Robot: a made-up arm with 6 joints.
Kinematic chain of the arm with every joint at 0, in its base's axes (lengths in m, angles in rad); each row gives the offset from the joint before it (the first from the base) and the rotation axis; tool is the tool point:
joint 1: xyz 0 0 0.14 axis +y
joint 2: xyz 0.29 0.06 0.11 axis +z
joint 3: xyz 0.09 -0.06 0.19 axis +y
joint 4: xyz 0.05 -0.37 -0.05 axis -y
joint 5: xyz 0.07 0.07 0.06 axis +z
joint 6: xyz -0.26 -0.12 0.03 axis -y
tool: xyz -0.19 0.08 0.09
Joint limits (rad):
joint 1: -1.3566..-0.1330
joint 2: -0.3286..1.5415
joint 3: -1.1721..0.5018
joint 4: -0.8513..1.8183
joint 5: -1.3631..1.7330
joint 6: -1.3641..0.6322
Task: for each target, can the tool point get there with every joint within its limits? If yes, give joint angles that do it. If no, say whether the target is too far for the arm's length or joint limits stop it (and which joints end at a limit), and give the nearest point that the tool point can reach.
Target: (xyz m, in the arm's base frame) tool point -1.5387 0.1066 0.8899
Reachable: no: too far | nearest point -0.5217 0.1314 0.8332 | short by 1.019 m
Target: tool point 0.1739 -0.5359 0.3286
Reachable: yes | joints -0.7565 0.1525 -0.2091 0.9074 0.4147 0.2081
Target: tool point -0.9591 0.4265 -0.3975
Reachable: no: joint limits stop it (at a limit: joint 1, joint 2, joint 3) | nearest point -0.4076 -0.0764 0.2042 | short by 0.959 m
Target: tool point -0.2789 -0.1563 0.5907
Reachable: yes | joints -1.1161 0.5974 0.0908 0.5554 -0.8547 -1.0299
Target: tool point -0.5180 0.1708 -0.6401
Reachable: no: joint limits stop it (at a limit: joint 1, joint 2, joint 3) | nearest point -0.2854 -0.1489 0.0912 | short by 0.831 m
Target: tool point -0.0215 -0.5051 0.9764
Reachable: yes | joints -0.9117 0.4697 0.2340 0.1667 0.9902 -0.7395
